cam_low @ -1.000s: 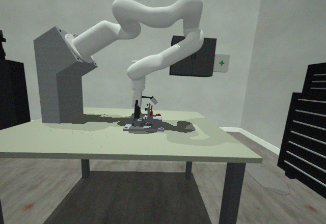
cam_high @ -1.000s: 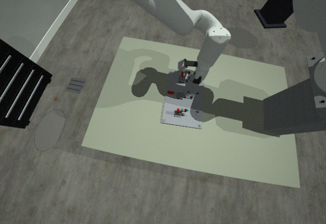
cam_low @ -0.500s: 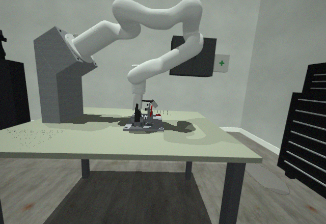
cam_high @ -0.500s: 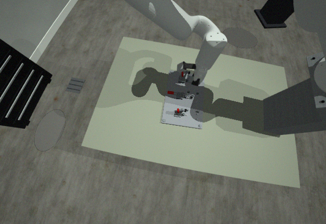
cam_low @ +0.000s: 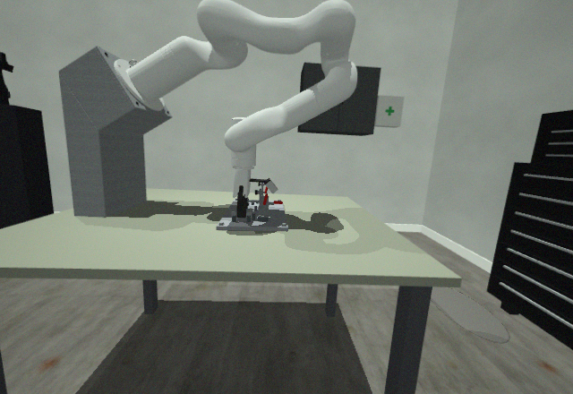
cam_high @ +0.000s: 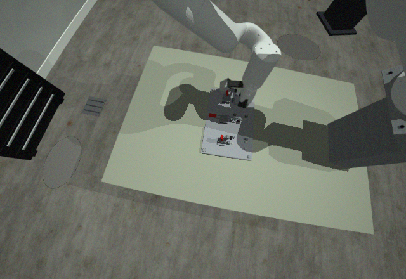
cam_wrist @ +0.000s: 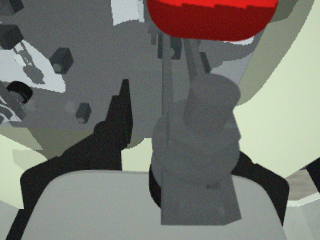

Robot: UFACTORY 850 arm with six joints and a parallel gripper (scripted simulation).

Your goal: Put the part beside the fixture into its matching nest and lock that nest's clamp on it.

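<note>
My hand is 1 cm above the grey block part. Also, from my hand: grey fixture plate 7 cm ahead, 9 cm to the left, 4 cm below.
</note>
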